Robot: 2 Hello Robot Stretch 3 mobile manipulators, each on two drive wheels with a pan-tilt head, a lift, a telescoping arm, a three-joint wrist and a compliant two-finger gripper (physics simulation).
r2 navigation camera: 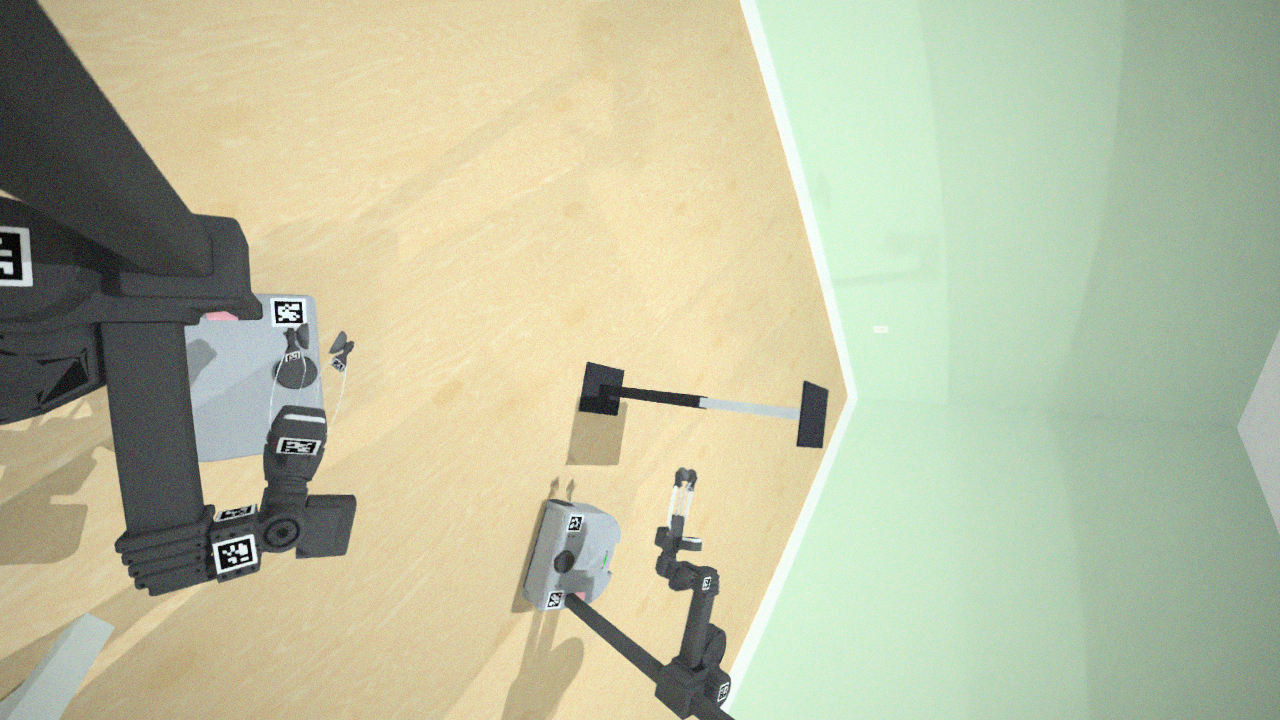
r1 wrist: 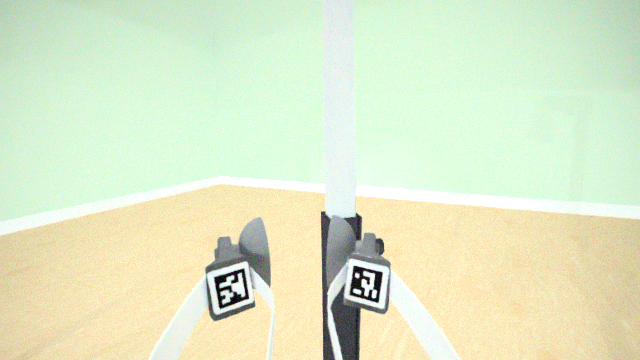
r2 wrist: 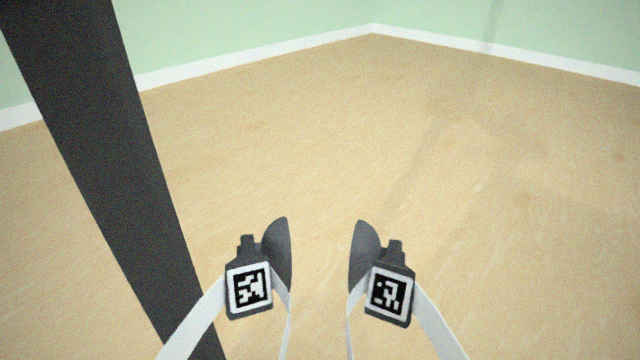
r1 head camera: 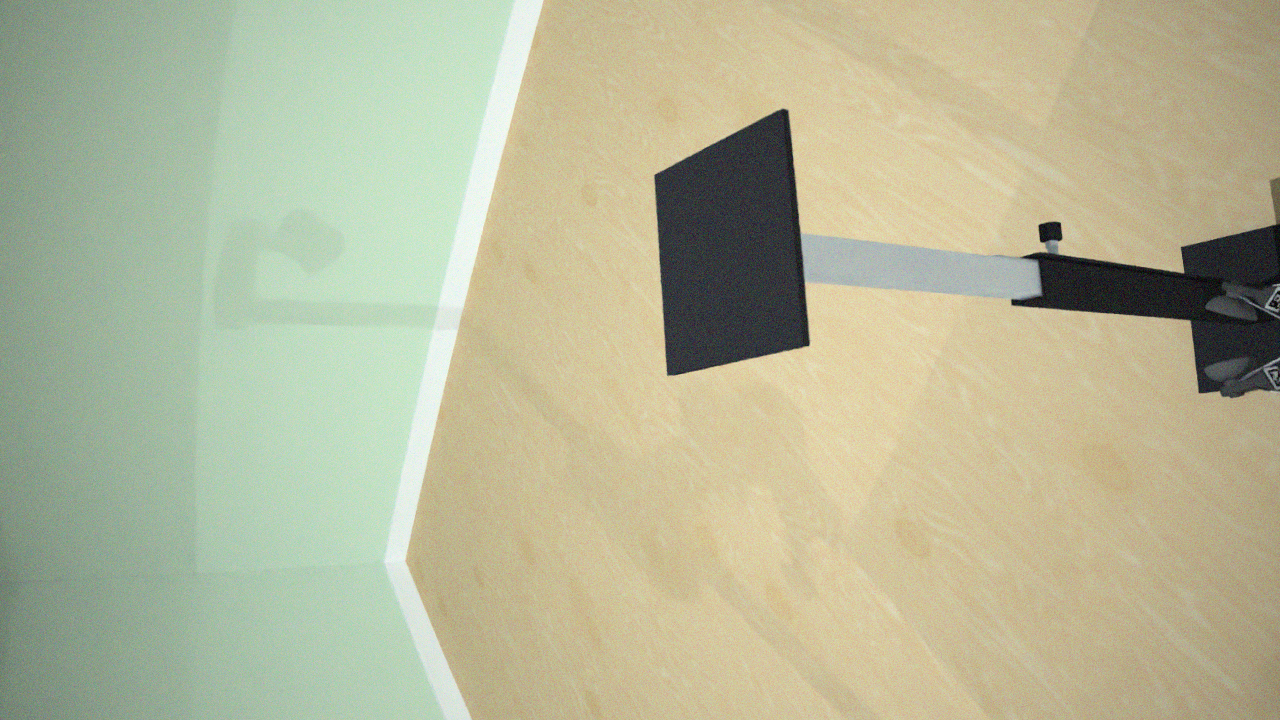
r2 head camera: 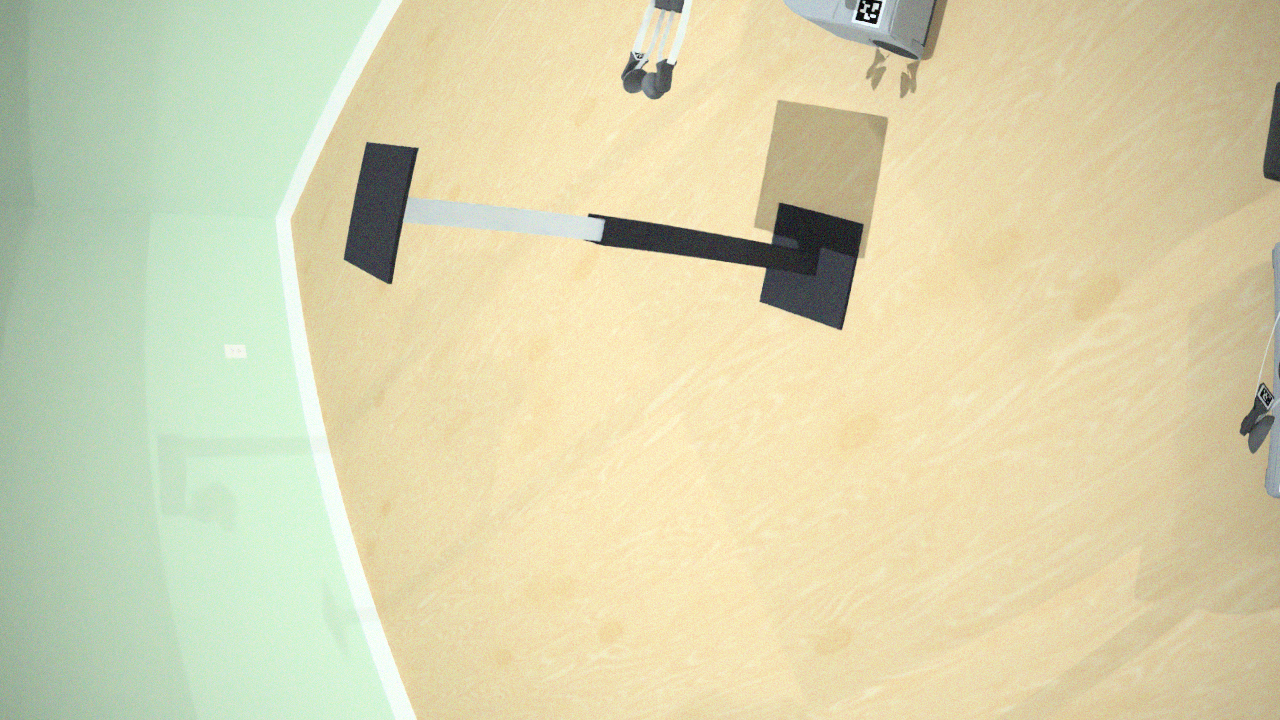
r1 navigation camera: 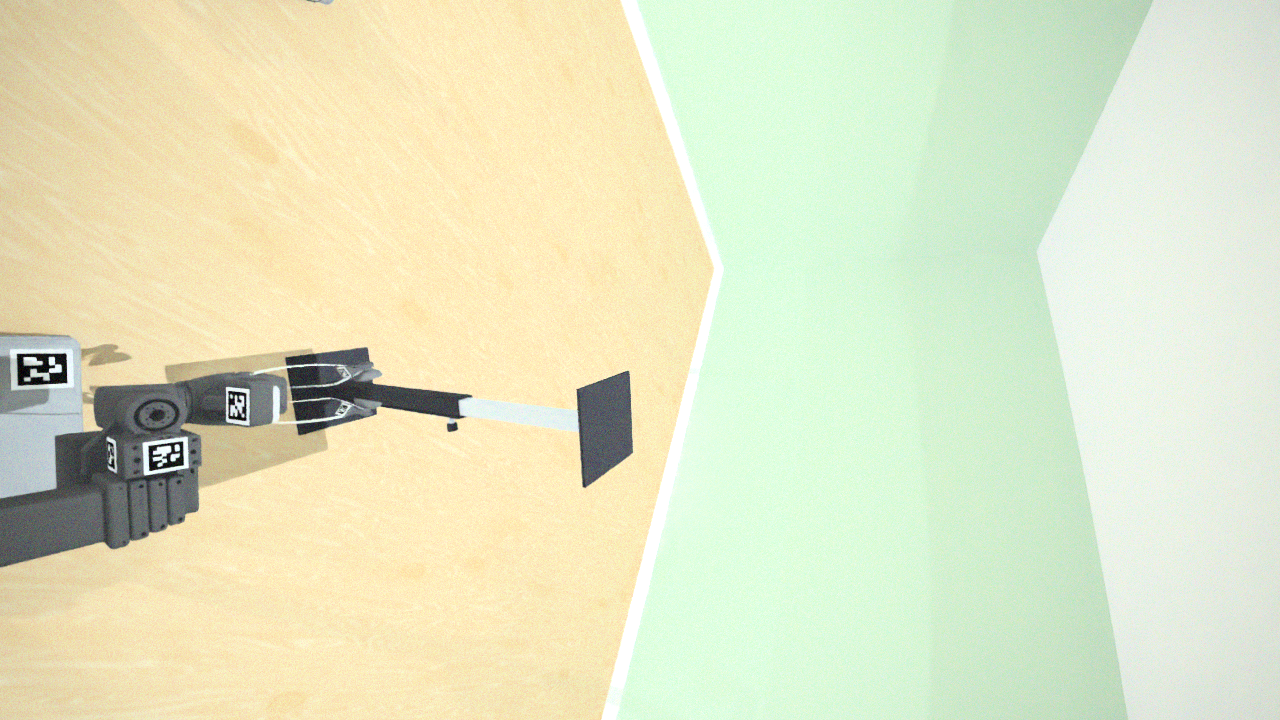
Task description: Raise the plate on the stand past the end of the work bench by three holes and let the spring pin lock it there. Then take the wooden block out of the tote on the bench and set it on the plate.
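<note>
The stand's black plate tops a light grey inner post, which rises from a black sleeve. The spring pin's black knob sticks out near the sleeve's top. The r1 gripper is open, below the plate and apart from the stand. The r2 gripper is open, over its own base. Tote and wooden block do not show.
The stand's foot rests on the floor near r1's base. Green walls meet in a corner behind the stand. A dark post crosses the r2 wrist view. A pale bar shows at the r2 navigation view's lower left.
</note>
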